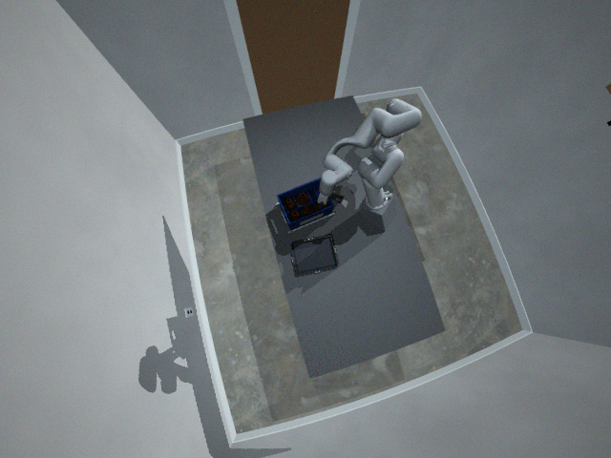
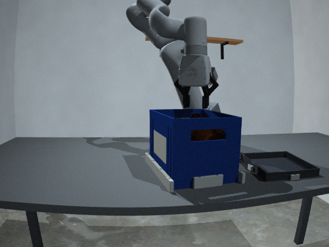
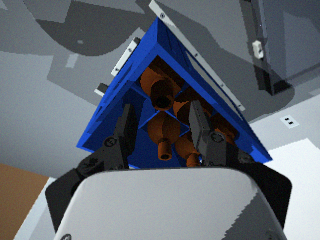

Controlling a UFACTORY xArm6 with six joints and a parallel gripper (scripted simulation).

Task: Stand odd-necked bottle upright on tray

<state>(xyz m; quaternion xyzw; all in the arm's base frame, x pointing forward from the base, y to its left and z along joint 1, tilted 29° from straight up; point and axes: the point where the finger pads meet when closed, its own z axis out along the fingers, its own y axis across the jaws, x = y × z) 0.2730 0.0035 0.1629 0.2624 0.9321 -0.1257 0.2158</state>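
The blue crate lies 10 cm ahead of my hand, 3 cm to the right of it and 12 cm below it. From my hand the other things lie so: bottle (10 cm ahead, 7 cm to the right, 11 cm below); then dark tray (11 cm ahead, 26 cm to the left, 19 cm below).
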